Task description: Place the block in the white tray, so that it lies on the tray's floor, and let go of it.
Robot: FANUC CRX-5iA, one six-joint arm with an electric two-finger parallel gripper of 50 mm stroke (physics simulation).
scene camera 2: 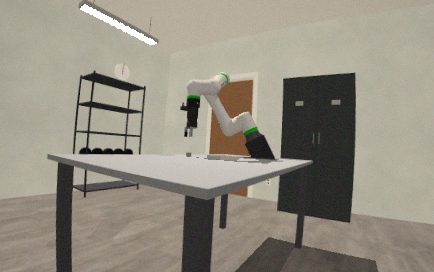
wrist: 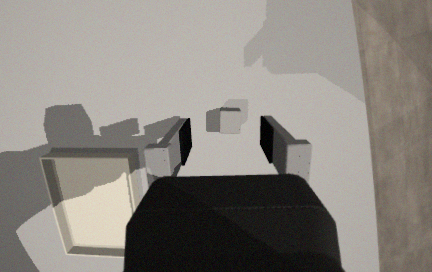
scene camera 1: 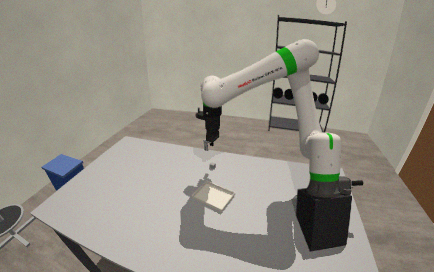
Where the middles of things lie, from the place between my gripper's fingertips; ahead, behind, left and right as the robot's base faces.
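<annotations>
There's the white tray (scene camera 1: 210, 194), and my hand is 240 mm to the right of it, 60 mm past it and 120 mm above it.
</annotations>
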